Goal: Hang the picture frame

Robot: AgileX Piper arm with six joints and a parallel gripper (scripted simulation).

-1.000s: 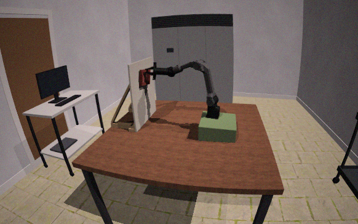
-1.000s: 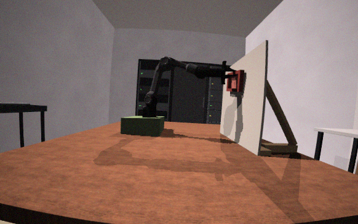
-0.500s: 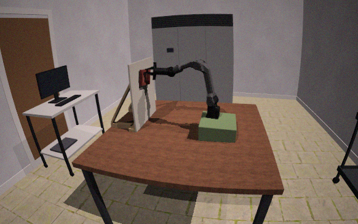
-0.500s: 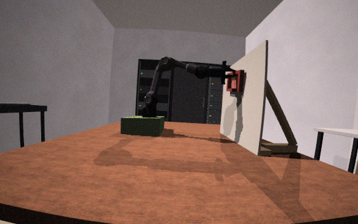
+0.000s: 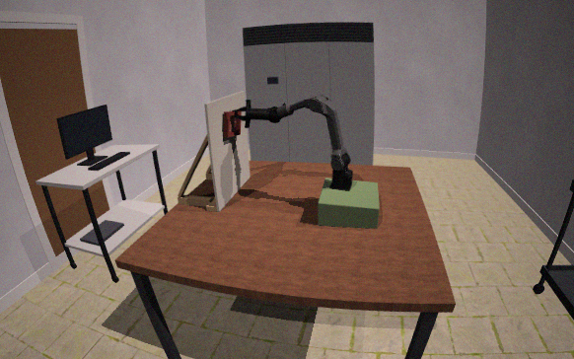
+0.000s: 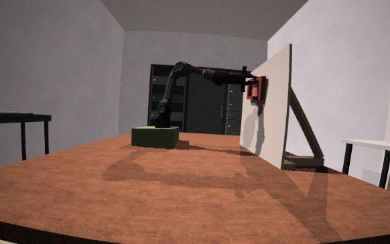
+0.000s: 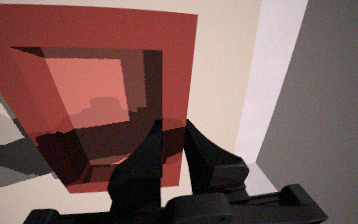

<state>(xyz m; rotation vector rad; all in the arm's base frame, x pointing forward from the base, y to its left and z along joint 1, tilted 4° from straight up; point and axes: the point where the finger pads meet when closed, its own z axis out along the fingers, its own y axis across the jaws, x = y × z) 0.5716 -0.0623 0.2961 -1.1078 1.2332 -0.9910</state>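
The red picture frame lies 50 mm below my hand, 20 mm to the left of it and 10 mm ahead of it. From my hand the other things lie so: beige board (180 mm below, 30 mm ahead, 10 mm to the left).
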